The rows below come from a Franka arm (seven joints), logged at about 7 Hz.
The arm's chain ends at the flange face. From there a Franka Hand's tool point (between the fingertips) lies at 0.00 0.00 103.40 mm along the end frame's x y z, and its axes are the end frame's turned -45 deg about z.
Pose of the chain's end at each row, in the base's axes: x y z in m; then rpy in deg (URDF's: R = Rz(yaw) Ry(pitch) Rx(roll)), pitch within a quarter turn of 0, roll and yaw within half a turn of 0:
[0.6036, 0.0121, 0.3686, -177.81, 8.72, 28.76]
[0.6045, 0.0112, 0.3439, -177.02, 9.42, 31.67]
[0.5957, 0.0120, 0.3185, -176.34, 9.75, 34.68]
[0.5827, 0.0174, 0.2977, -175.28, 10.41, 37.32]
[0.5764, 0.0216, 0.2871, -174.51, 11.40, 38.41]
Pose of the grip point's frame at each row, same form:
[0.5880, 0.0080, 0.2665, -172.28, 4.62, 73.90]
[0.5873, 0.0069, 0.2420, -171.23, 4.56, 76.77]
[0.5776, 0.0075, 0.2168, -170.52, 4.32, 79.73]
[0.5627, 0.0129, 0.1963, -169.31, 4.05, 82.27]
[0.5543, 0.0167, 0.1862, -168.07, 4.21, 83.30]

